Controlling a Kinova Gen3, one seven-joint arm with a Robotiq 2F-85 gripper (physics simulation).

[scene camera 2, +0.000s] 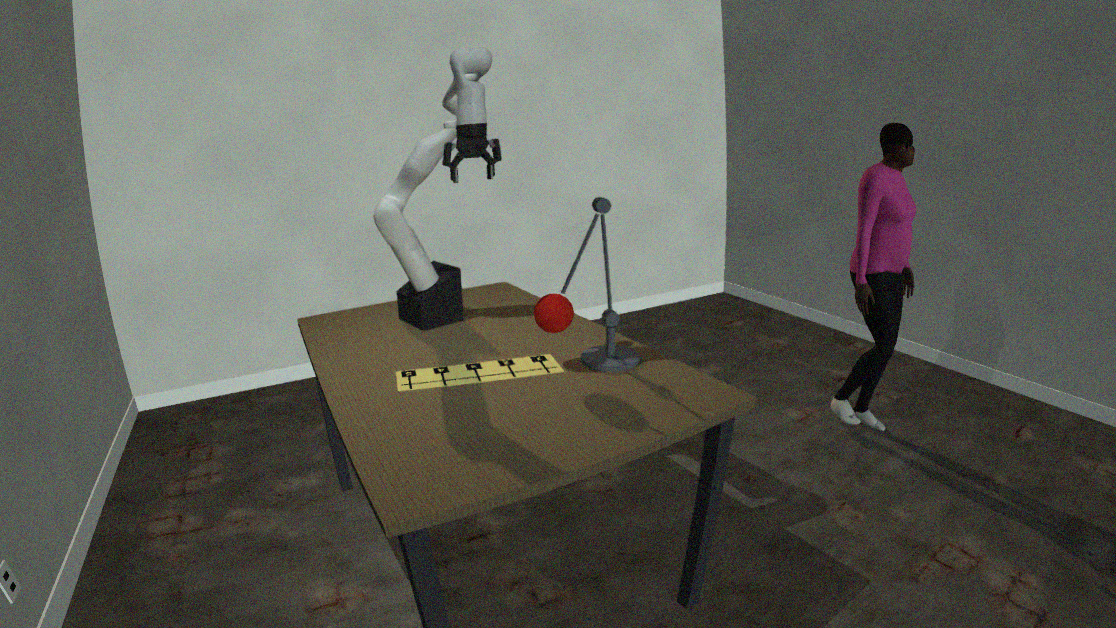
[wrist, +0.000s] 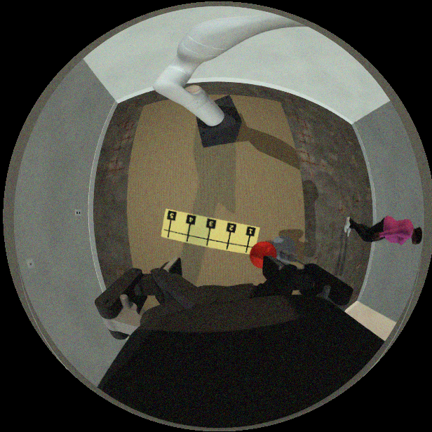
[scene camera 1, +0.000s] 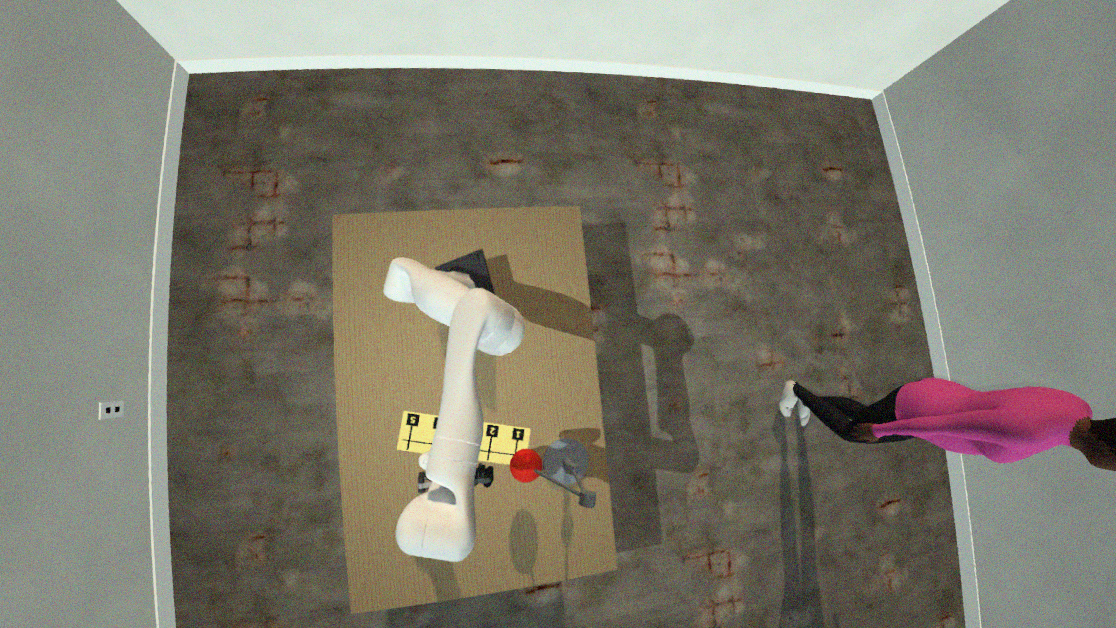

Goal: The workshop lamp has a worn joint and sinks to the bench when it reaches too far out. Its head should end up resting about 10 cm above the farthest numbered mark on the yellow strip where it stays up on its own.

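Places are measured from the arm's base along level axes (x right, y ahead, z up), in millimetres.
Pixels of known places: gripper, fingertip midpoint: [scene camera 2: 472, 180]; arm's base, link origin: [scene camera 2: 426, 282].
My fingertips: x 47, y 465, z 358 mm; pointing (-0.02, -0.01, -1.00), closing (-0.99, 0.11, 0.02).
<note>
For each thing: its top centre in the pictures, then the offset to it from my fingertips. "pt": a spot on its surface instead. Level surfaces: height alone.
- lamp's red ball head, surface spot: [scene camera 2: 554, 313] pt dy +149, dx -134, dz -330 mm
- round grey base, surface spot: [scene camera 2: 610, 360] pt dy +189, dx -283, dz -479 mm
- yellow strip, top centre: [scene camera 2: 477, 372] [scene camera 1: 464, 439] dy +19, dx +23, dz -491 mm
- brown table, surface height: dz -493 mm
The lamp's red ball head [scene camera 1: 526, 465] [scene camera 2: 554, 313] [wrist: 263, 254] hangs in the air by the mark 1 end of the strip. Two thin grey arms join at a raised elbow [scene camera 1: 587, 498] [scene camera 2: 600, 205] and run down to the round grey base [scene camera 1: 564, 460] [scene camera 2: 610, 360]. The yellow strip [scene camera 1: 503, 442] [scene camera 2: 460, 374] [wrist: 200, 236] lies flat, with mark 1 nearest the lamp and mark 5 farthest. My gripper [scene camera 1: 454, 476] [scene camera 2: 472, 177] [wrist: 222, 266] is open and empty, fingers down, high above the table and apart from the lamp. In scene camera 1 my arm hides part of it and of the strip.
The strip and lamp are on the brown table [scene camera 1: 390, 328] [scene camera 2: 405, 453] [wrist: 160, 165]. My arm's black base [scene camera 2: 430, 300] [wrist: 217, 137] stands toward the table's other end. A person in a pink top [scene camera 1: 983, 421] [scene camera 2: 885, 218] [wrist: 397, 231] stands on the floor beyond the lamp side.
</note>
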